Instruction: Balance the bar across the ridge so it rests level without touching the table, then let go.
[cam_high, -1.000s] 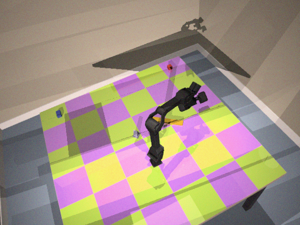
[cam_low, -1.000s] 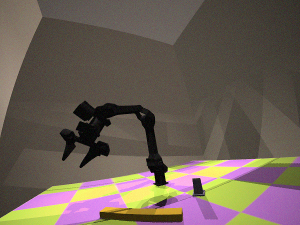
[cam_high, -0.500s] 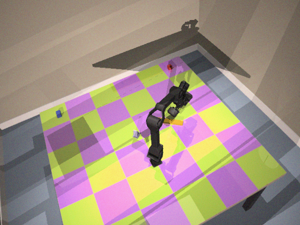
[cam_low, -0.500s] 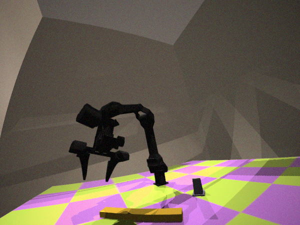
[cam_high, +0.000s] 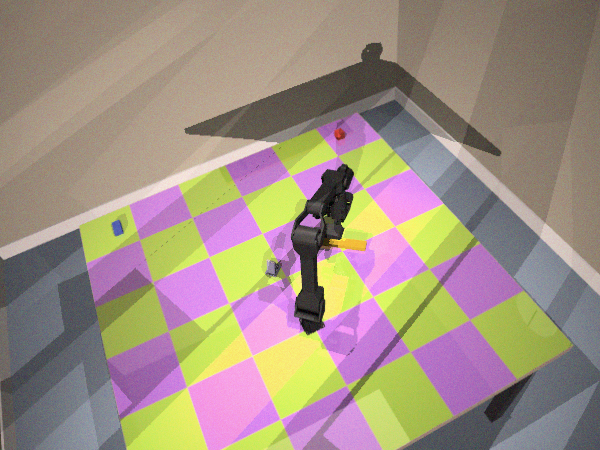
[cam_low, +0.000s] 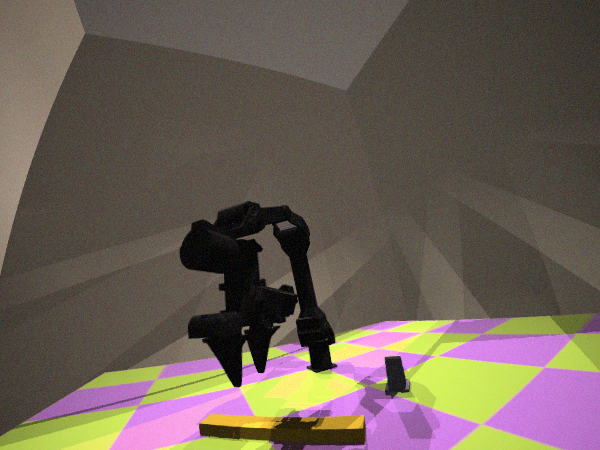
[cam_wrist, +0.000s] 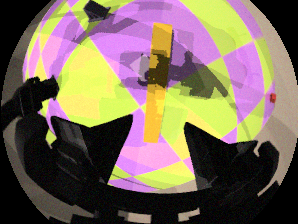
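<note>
Right now my gripper tip is 7 cm above the orange bar, 3 cm to the right of it and 2 cm short of it. Round my gripper tip: small blue block: 73 cm to the left, 51 cm ahead, 7 cm below; then small red cube: 51 cm ahead, 27 cm to the right, 6 cm below.
</note>
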